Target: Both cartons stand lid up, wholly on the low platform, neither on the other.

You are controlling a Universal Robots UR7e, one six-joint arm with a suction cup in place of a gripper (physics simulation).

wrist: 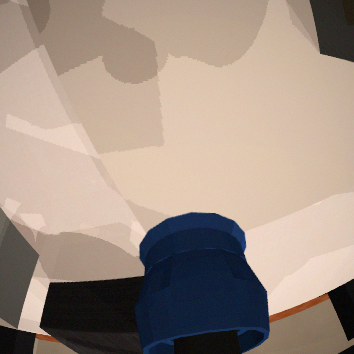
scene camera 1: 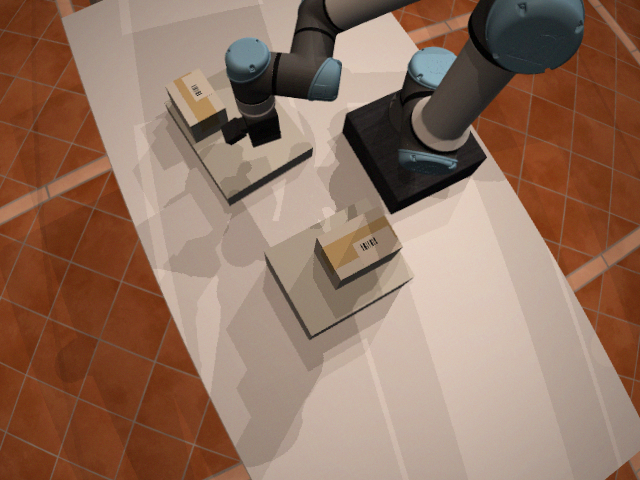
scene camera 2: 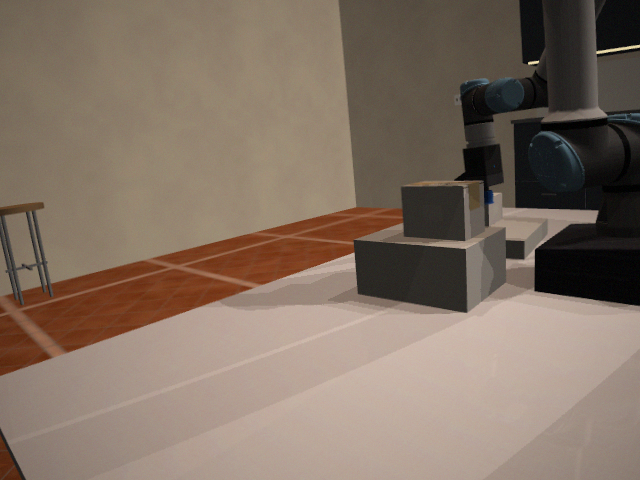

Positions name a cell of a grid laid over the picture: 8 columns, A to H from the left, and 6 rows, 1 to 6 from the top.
My suction cup (wrist: E5) holds nothing. The cup is 16 cm from the middle of a low platform (scene camera 1: C3), above it. A carton (scene camera 1: C2) rests on the low platform. I also see a carton (scene camera 2: F3).
The low platform shows as well in the wrist view (wrist: F2) and in scene camera 2 (scene camera 2: G3).
